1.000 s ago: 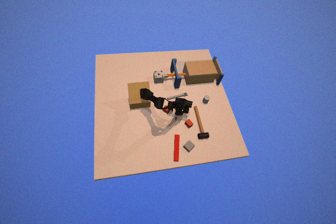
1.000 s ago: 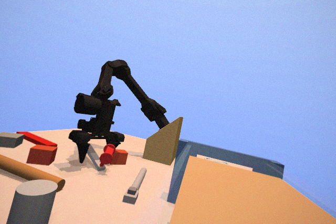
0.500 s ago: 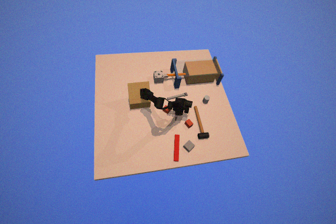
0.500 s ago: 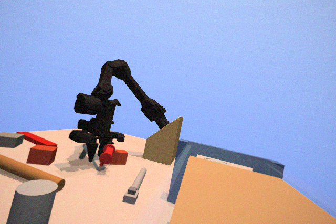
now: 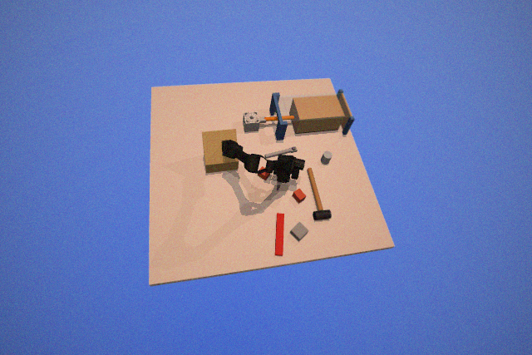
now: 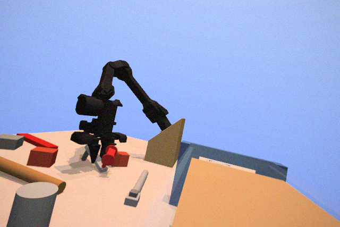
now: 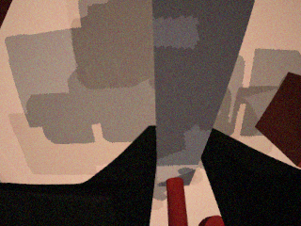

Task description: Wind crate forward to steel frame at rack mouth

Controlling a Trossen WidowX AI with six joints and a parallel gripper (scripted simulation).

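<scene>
Now: gripper tip 50 mm to the right of the red knob, 30 mm below it and 20 mm short of it. Round my gripper tip: red bar (330 mm to the right, 60 mm behind, 10 mm below); then winch handle (20 mm above, 10 mm to the left); then grey block (330 mm to the right, 50 mm ahead).
</scene>
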